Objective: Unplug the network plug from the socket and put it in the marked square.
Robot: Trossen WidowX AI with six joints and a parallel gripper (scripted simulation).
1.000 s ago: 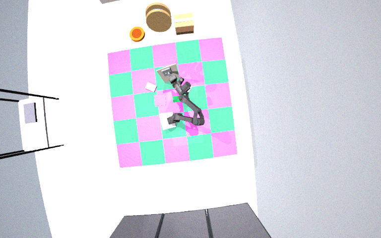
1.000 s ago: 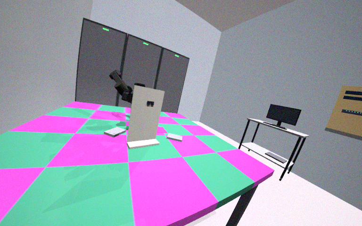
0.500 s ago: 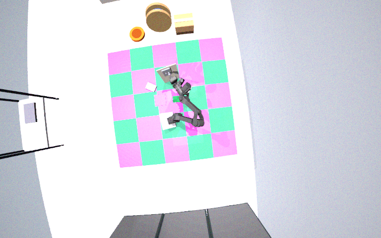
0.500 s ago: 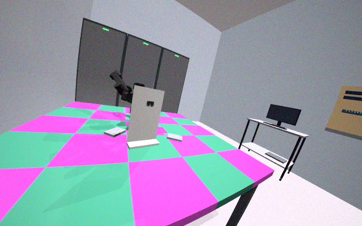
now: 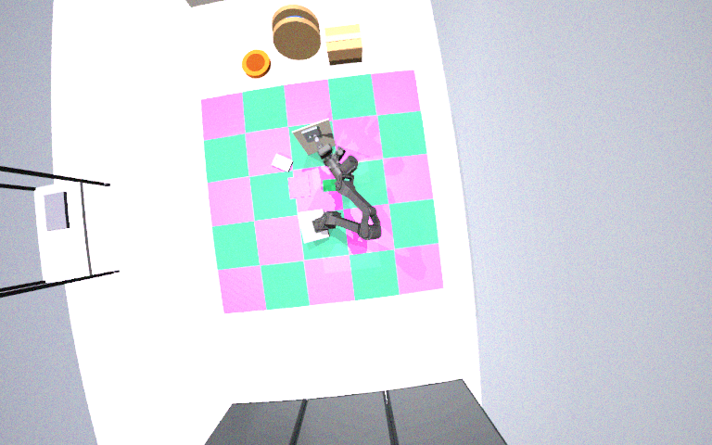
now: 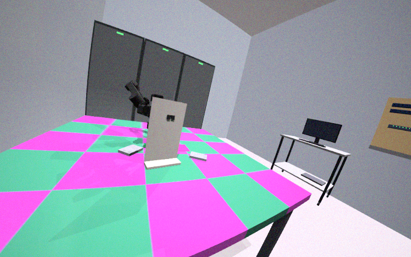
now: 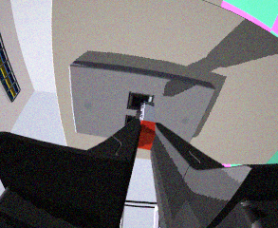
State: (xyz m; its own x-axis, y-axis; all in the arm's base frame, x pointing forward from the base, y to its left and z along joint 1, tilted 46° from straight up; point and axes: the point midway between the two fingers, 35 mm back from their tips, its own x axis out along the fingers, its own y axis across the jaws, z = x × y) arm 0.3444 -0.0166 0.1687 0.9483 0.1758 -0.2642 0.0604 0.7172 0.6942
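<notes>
Right now the marked square is 13 cm behind my gripper tip, 19 cm to the left of it and 23 cm below it. Round my gripper tip: plug (right at my gripper tip); upright panel (5 cm ahead, 1 cm to the left, 9 cm below).
</notes>
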